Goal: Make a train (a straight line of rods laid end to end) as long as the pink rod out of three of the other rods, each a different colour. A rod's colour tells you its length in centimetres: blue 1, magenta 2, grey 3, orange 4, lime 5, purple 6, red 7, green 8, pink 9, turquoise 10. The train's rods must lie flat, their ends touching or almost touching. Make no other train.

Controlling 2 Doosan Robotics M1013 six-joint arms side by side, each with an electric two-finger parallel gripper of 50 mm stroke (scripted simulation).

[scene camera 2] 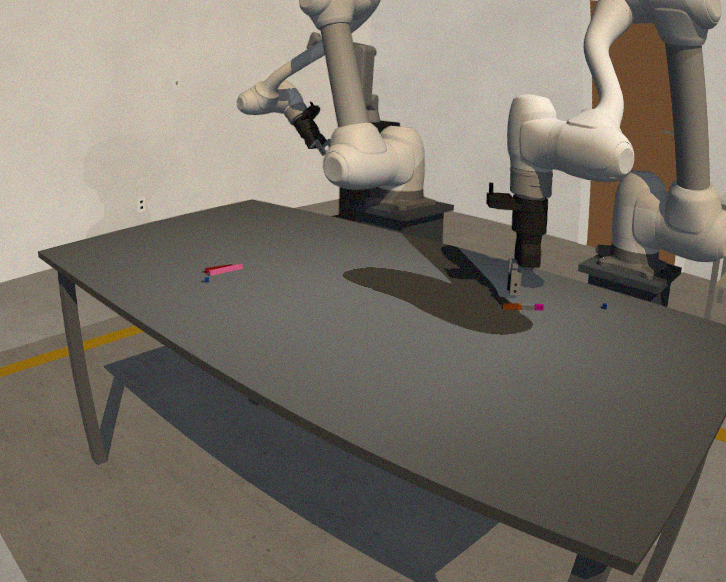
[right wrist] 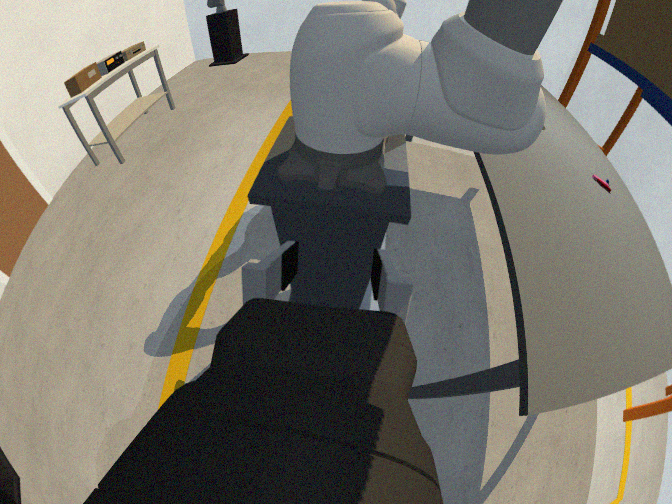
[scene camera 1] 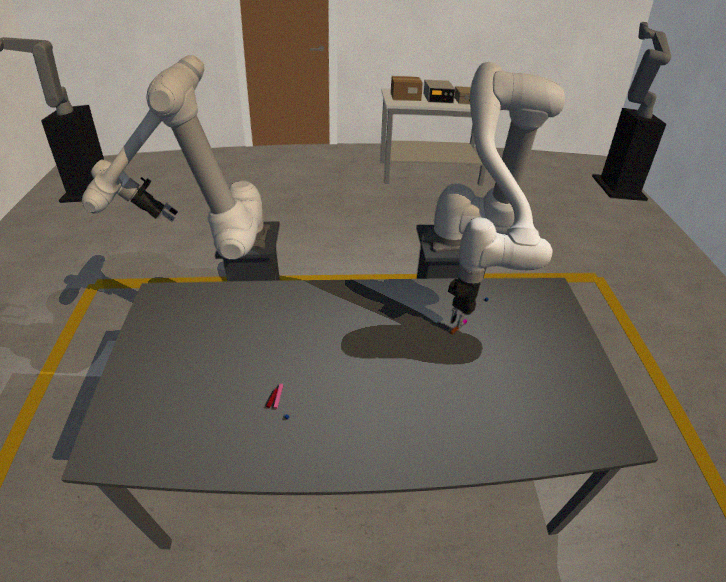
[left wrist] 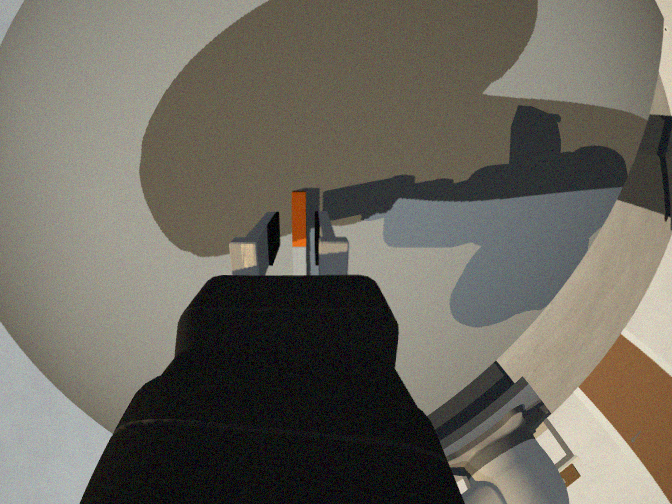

Scene:
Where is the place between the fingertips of my left gripper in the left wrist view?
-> At 297,228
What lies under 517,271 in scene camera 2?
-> My left gripper.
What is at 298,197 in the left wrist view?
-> An orange rod.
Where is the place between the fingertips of my right gripper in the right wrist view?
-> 334,261

